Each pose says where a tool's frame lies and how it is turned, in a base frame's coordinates. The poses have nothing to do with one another.
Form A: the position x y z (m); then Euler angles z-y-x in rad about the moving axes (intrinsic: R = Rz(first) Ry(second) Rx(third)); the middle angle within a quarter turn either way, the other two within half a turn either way.
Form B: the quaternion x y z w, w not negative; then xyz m. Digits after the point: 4 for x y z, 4 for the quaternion.
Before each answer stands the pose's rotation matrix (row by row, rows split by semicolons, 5 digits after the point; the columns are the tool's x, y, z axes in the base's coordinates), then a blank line. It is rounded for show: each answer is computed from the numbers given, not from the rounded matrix.
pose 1, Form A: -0.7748 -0.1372 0.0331 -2.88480 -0.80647 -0.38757
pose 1, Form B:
-0.66936 -0.02873 0.74238; -0.17577 -0.96476 -0.19581; 0.72185 -0.26155 0.64072

-0.4046 0.1264 -0.9048 0.0406 -0.7748 -0.1372 0.0331
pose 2, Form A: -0.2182 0.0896 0.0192 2.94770 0.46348 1.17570
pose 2, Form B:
-0.87774 -0.47905 0.00899; 0.17235 -0.29818 0.93882; -0.44706 0.82559 0.34429

-0.1380 0.5557 0.7938 0.2052 -0.2182 0.0896 0.0192
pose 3, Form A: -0.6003 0.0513 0.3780 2.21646 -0.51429 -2.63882
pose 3, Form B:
-0.52389 0.55723 -0.64423; 0.69538 0.71658 0.05433; 0.49192 -0.41952 -0.76290

-0.3614 -0.8665 0.1054 0.3278 -0.6003 0.0513 0.3780
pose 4, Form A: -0.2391 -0.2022 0.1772 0.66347 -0.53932 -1.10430
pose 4, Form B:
0.67603 0.08439 -0.73203; 0.52844 0.63683 0.56143; 0.51355 -0.76637 0.38592

-0.4041 -0.3791 0.1352 0.8214 -0.2391 -0.2022 0.1772
